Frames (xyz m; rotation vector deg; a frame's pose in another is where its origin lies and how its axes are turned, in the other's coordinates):
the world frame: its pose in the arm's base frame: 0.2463 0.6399 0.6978 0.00 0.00 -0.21
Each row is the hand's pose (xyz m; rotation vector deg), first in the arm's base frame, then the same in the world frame.
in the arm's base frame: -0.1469 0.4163 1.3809 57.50 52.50 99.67
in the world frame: -0.3924 -0.2250 0.6831 57.44 52.64 99.84
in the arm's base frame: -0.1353 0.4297 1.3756 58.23 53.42 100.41
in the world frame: -0.3808 -0.2116 0.6778 58.17 53.56 100.58
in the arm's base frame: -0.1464 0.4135 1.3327 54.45 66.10 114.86
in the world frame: -0.3919 -0.2278 0.6349 54.37 66.25 115.03
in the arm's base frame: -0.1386 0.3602 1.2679 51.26 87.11 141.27
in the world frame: -0.3839 -0.2811 0.5701 51.15 87.28 141.41
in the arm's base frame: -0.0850 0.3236 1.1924 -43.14 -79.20 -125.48
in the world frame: -0.3301 -0.3175 0.4946 -42.96 -79.22 -125.32
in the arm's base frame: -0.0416 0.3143 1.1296 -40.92 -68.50 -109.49
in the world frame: -0.2867 -0.3267 0.4318 -40.77 -68.53 -109.32
